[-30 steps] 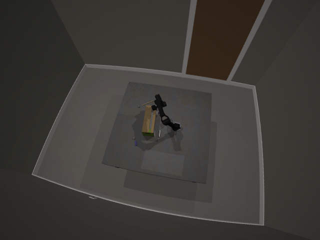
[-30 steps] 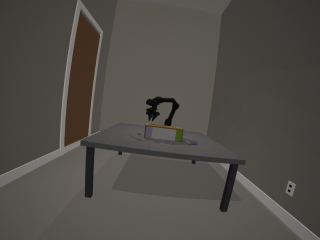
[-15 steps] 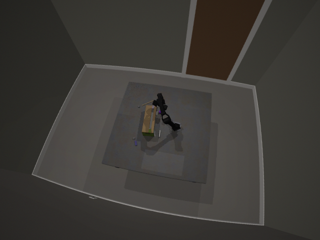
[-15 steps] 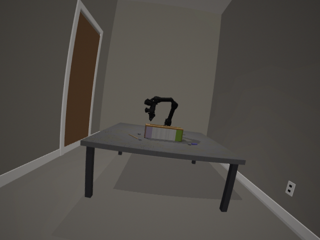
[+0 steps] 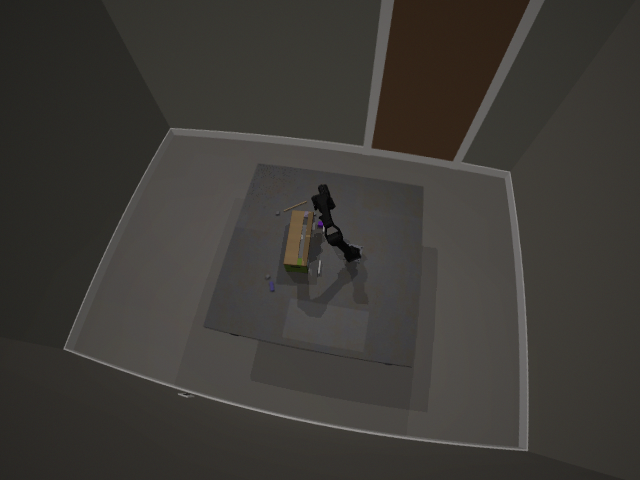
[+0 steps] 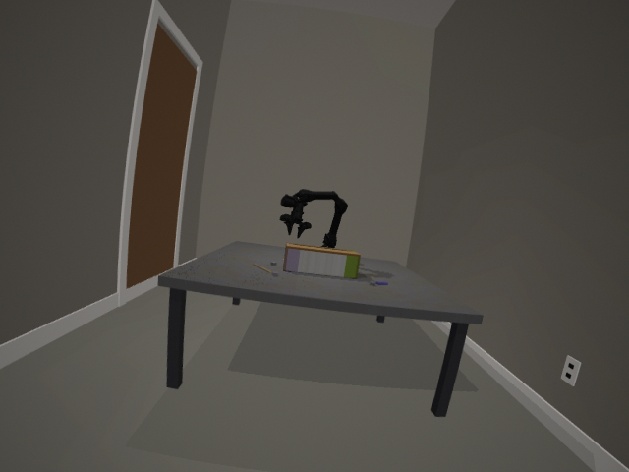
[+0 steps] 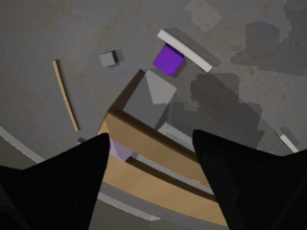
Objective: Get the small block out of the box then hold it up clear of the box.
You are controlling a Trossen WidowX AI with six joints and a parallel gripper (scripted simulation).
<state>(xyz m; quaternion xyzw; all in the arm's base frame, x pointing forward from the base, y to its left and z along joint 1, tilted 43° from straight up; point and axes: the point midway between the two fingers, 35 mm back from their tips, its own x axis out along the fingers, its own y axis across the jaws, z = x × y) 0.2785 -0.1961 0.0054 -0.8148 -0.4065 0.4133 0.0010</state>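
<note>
The purple block lies 15 cm below my gripper tip, 1 cm to the right of it and 1 cm behind it. Also, from my gripper tip: thin wooden stick: 21 cm ahead, 16 cm below, 11 cm to the right; box: 16 cm to the left, 10 cm below, 3 cm ahead.
</note>
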